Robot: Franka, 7 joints.
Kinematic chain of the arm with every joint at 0, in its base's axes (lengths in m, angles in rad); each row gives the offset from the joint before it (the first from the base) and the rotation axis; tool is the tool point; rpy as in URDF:
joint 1: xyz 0 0 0.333 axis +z
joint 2: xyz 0 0 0 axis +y
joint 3: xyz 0 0 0.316 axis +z
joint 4: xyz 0.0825 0 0 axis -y
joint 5: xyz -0.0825 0 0.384 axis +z
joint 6: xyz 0 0 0 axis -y
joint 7: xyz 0.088 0 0 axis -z
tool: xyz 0 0 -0.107 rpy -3.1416 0 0
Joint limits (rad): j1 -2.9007..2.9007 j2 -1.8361..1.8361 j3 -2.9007..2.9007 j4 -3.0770..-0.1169 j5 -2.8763..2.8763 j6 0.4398..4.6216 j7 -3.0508..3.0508
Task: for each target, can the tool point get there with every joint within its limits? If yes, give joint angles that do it. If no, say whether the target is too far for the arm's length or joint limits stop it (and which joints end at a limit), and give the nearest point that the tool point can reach.
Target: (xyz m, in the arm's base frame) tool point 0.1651 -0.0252 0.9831
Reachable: yes | joints 0.4615 -0.9291 -0.1697 -1.7965 1.5950 2.4022 1.8655
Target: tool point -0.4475 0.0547 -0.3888
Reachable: no: joint limits stop it (at a limit: joint 1, joint 2) | nearest point -0.4318 0.0552 -0.3374 | short by 0.054 m
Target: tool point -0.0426 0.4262 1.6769
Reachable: no: too far | nearest point -0.0259 0.2592 1.1504 | short by 0.553 m
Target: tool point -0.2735 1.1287 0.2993
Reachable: no: too far | nearest point -0.2019 0.8334 0.3081 | short by 0.304 m
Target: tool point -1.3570 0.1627 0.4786
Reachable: no: too far | nearest point -0.8470 0.1016 0.4239 | short by 0.517 m
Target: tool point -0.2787 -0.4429 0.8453
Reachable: yes | joints 1.5383 -0.8419 1.7915 -0.6720 -1.7133 0.8641 -1.4260
